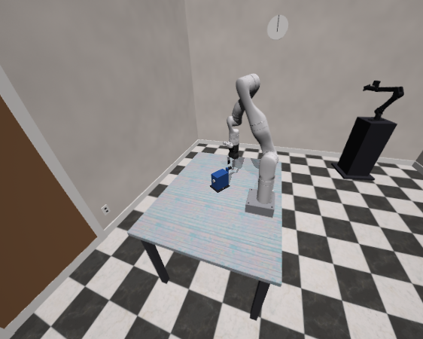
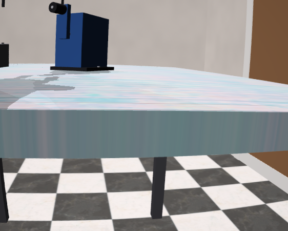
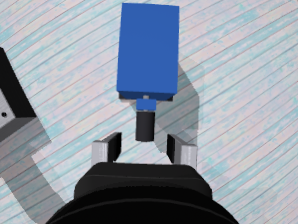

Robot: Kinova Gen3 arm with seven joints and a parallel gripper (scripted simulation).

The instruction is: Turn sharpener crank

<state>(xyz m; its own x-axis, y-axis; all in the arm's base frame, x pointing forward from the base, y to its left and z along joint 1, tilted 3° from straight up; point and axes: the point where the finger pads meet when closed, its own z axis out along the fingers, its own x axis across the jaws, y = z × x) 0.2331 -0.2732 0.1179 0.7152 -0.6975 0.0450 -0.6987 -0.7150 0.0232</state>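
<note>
The black handle is 1 cm ahead of my hand, 1 cm to the left of it and 4 cm below it. Also, from my hand: crank (2 cm ahead, 2 cm to the left, 4 cm below).
</note>
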